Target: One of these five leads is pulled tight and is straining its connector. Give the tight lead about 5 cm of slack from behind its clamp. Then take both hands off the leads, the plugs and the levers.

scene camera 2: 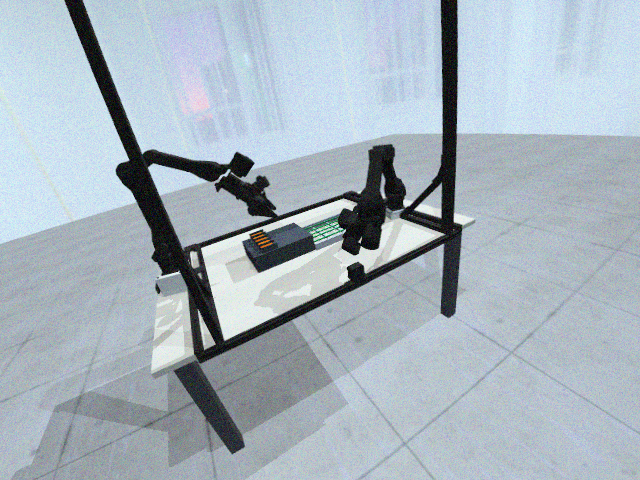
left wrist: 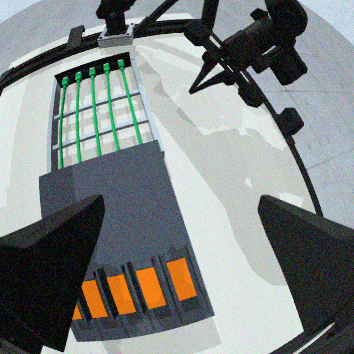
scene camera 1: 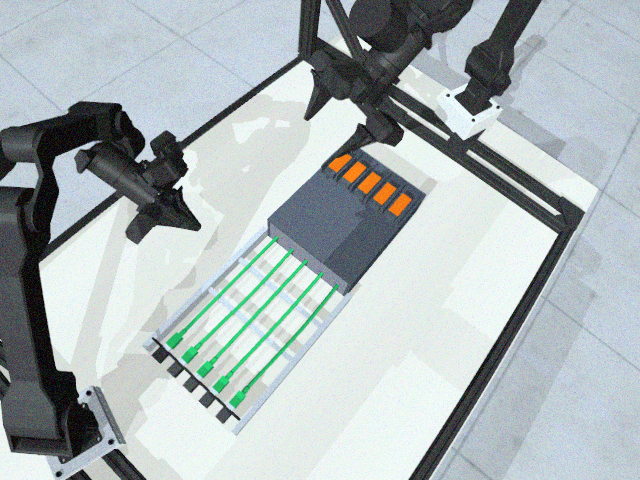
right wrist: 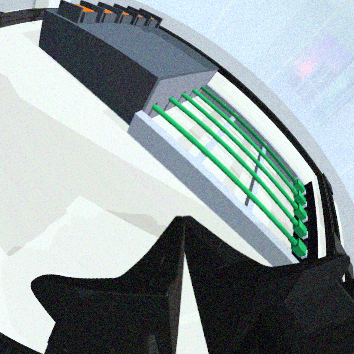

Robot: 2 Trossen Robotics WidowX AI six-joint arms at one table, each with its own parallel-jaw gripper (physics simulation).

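Frame: origin at the left arm's base, x ahead, y left, z up, level; centimetres.
Where they show: left gripper, between the fingertips: (scene camera 2: 276, 213) (left wrist: 184, 203) (scene camera 1: 320, 138); right gripper, between the fingertips: (scene camera 2: 343, 237) (left wrist: 189, 92) (scene camera 1: 199, 228) (right wrist: 182, 222); left arm's base, origin of its link: (scene camera 2: 172, 269) (scene camera 1: 473, 101); right arm's base, origin of its link: (scene camera 2: 395, 207) (left wrist: 116, 30) (scene camera 1: 74, 432).
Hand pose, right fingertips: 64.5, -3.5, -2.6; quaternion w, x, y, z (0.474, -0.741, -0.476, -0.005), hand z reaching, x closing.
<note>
Each offset is from my right fingertips to the top centre of the thing, as dx, dy, dz. "pt": to the spot under its first point. Level surfaces: height alone.
Five green leads @(pt -1.5, +17.9, -2.4) (scene camera 1: 259, 311) (left wrist: 95, 112) (right wrist: 202, 151) run side by side from the dark grey clamp block @(-25.0, +10.7, +3.8) (scene camera 1: 320, 211) (scene camera 2: 284, 242) (left wrist: 120, 200) (right wrist: 115, 65) to green plugs @(pt +10.5, +21.4, -2.0) (scene camera 1: 205, 368) (right wrist: 300, 248). In scene camera 1 the rightmost lead bows slightly; I cannot tell which lead is tight. The orange levers @(-30.5, +9.1, +3.2) (scene camera 1: 369, 182) (scene camera 2: 262, 239) (left wrist: 151, 287) look alike; the left finger partly covers one. My left gripper (scene camera 1: 323, 137) (left wrist: 184, 203) is open and empty, above the lever end. My right gripper (scene camera 1: 199, 227) (left wrist: 189, 92) (right wrist: 182, 222) is shut and empty, beside the tray and apart from the leads.
A pale tray frame (scene camera 1: 286, 381) (right wrist: 200, 175) with crossbars lies under the leads. Dark sockets @(pt +13.5, +22.5, -1.8) (scene camera 1: 191, 384) line its plug end. Black rails (scene camera 1: 496, 330) edge the white table @(dz -5.0) (scene camera 1: 403, 310), and a dark upright (scene camera 2: 448, 103) rises at a corner.
</note>
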